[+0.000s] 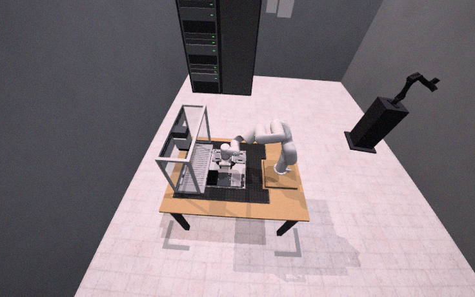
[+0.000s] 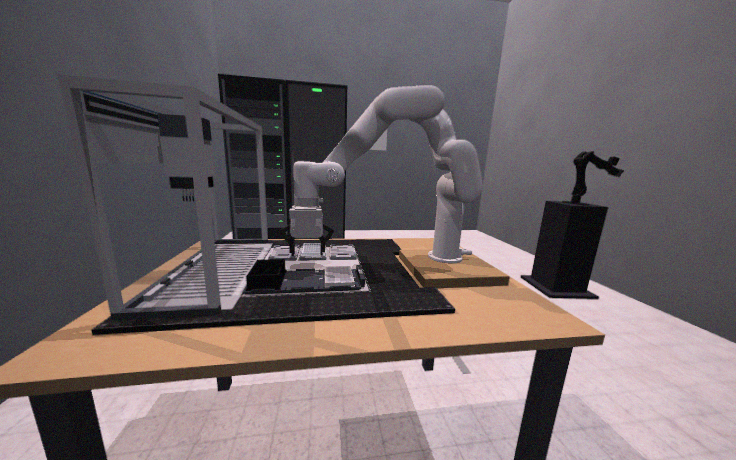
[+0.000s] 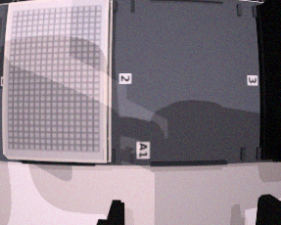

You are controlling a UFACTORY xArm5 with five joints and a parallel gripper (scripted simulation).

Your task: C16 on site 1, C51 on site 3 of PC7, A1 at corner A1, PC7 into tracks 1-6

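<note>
Now: hand 1 cm past the grey plate carrier PC7, 9 cm to the right of it and 5 cm above it. The rest, counted from my hand: post: 17 cm ahead, 26 cm to the left, 18 cm above; 96-well plate C15: 1 cm ahead, 16 cm to the right, 5 cm below.
</note>
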